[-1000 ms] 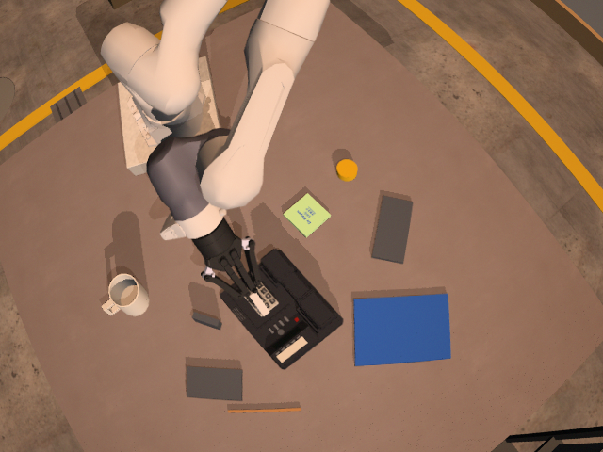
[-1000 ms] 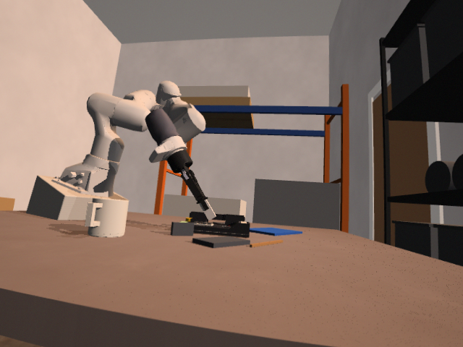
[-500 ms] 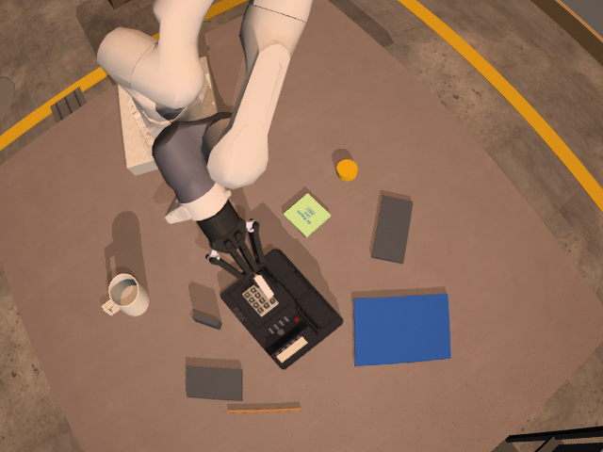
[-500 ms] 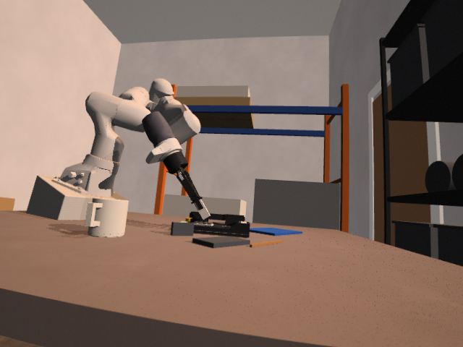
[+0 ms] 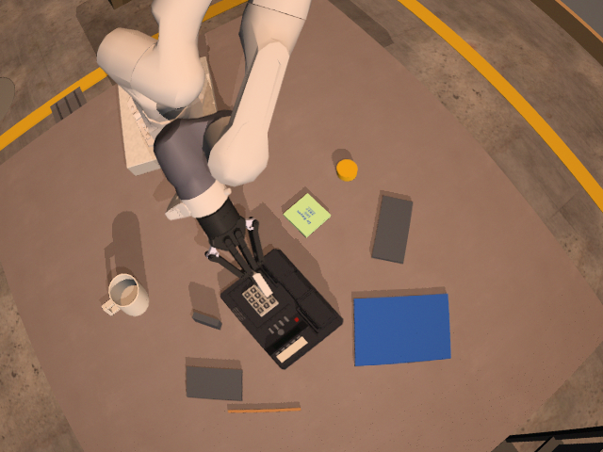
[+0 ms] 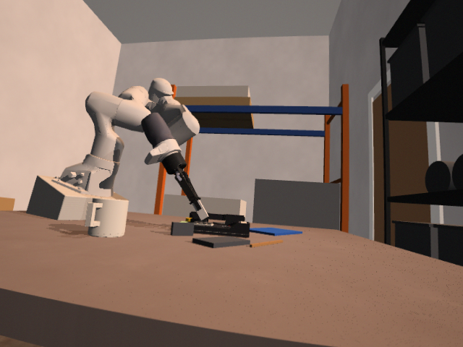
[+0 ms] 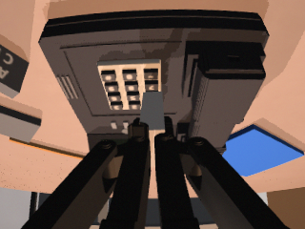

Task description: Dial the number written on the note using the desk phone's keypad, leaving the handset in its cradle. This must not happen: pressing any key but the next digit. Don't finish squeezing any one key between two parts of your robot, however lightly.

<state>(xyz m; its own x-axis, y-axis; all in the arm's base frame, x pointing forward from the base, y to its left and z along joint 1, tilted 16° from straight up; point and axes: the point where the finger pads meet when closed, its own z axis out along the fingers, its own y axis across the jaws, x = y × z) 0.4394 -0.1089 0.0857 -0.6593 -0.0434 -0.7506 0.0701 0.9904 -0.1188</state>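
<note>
Right now my hand is 60 mm short of the handset, 50 mm to the right of it and 20 mm above it. Round my hand: pencil: 200 mm ahead, 190 mm to the right, 70 mm below; then grey block: 140 mm to the right, 50 mm below, 30 mm behind; then note: 200 mm to the left, 70 mm below, 60 mm behind.
</note>
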